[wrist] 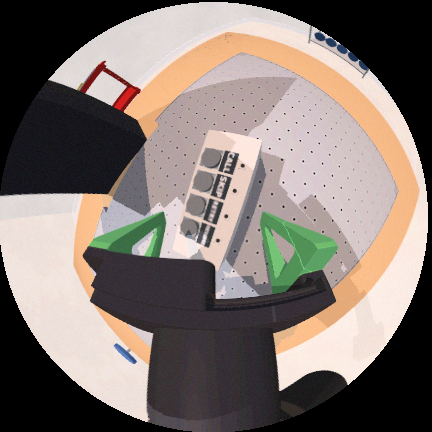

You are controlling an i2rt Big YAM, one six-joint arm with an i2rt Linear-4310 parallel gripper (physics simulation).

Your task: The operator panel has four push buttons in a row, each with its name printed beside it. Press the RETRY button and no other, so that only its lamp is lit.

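Places are measured from the arm's base along level axes (x ahead, y left, z up), in centimetres.
Where they show: gripper, fingertip midpoint: (212, 216).
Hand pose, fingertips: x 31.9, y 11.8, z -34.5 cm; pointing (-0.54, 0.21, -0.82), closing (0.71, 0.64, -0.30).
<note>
Each offset is from my fingertips to the top centre of the thing. Level surfaces: height alone.
The operator panel @(dy +0.9, dx -1.9, dz -2.5 cm) (242, 175) is a pale box, tilted in the wrist view, with four round grey buttons in a row. From the top they are the CALL button @(dy +4.2, dx -5.4, dz -2.5 cm) (211, 158), the SKIP button @(dy +1.5, dx -4.2, dz -2.5 cm) (203, 181), the RETRY button @(dy -1.2, dx -3.0, dz -2.5 cm) (195, 205) and a last button @(dy -4.0, dx -1.8, dz -2.5 cm) (189, 227) whose label is too blurred to read. Small dark dots run along the panel beside the labels; none looks lit. My gripper (212, 216) is open and empty, its green fingers wide apart, one at each side of the panel's lower part in the view. I see no finger touching a button.
The panel stands on a grey perforated board @(dz -8.1 cm) (330, 145) set on an orange table (407, 200). A dark arm part (65, 145) covers the left side. A red frame (127, 98) stands at the upper left, a rack with dark blue round things (342, 49) at the upper right, and a blue disc (124, 353) at the lower left.
</note>
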